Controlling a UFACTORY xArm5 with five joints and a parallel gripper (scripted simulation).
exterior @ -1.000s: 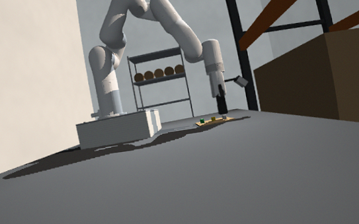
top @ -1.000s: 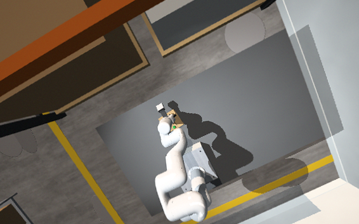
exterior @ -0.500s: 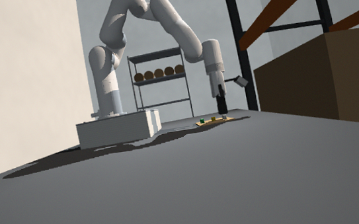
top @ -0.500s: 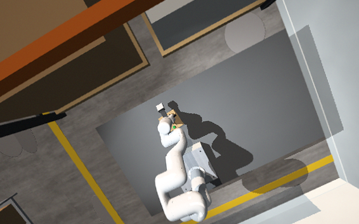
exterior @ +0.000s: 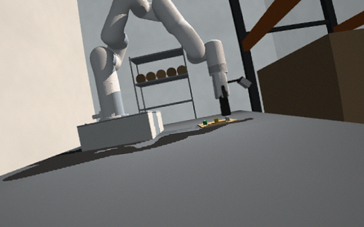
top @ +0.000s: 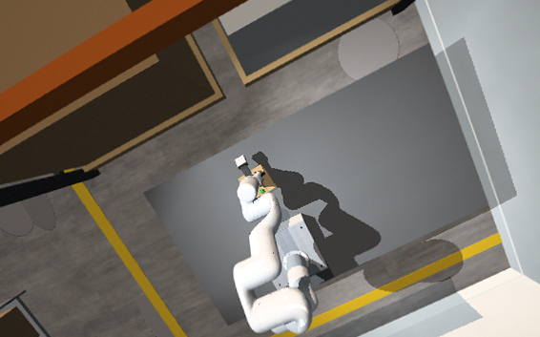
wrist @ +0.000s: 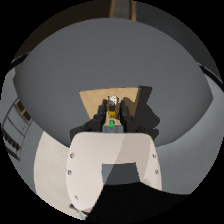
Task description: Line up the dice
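Now: the white die 30 mm below my hand. Round my hand: yellow die 40 mm behind, 30 mm below, 10 mm to the left; then green die 90 mm behind, 30 mm below, 20 mm to the left; then tan mat 40 mm below, 40 mm behind, 10 mm to the left.
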